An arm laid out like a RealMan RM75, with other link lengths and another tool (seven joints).
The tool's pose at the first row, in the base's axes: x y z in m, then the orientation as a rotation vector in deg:
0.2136 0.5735 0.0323 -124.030 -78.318 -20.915
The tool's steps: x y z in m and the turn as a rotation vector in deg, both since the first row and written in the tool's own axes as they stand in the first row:
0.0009 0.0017 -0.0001 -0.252 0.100 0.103
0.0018 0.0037 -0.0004 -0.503 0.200 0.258
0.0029 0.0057 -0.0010 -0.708 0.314 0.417
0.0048 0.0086 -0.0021 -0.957 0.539 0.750
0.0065 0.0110 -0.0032 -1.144 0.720 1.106
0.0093 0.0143 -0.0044 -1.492 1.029 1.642
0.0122 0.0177 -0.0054 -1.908 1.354 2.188
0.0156 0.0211 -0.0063 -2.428 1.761 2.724
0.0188 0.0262 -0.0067 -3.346 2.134 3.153
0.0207 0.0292 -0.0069 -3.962 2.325 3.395
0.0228 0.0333 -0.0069 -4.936 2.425 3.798
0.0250 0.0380 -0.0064 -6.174 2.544 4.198
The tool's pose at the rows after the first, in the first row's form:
0.2155 0.5735 0.0323 -124.251 -78.171 -21.170
0.2177 0.5734 0.0324 -124.502 -77.965 -21.405
0.2200 0.5732 0.0328 -124.711 -77.742 -21.618
0.2235 0.5730 0.0338 -125.008 -77.263 -21.913
0.2265 0.5728 0.0348 -125.289 -76.777 -22.106
0.2308 0.5731 0.0362 -125.744 -76.027 -22.484
0.2352 0.5736 0.0374 -126.248 -75.260 -22.927
0.2398 0.5744 0.0388 -126.786 -74.463 -23.537
0.2458 0.5749 0.0391 -127.592 -73.829 -24.459
0.2493 0.5752 0.0393 -128.133 -73.485 -25.036
0.2539 0.5754 0.0391 -129.095 -73.021 -25.735
0.2591 0.5757 0.0384 -130.254 -72.554 -26.663

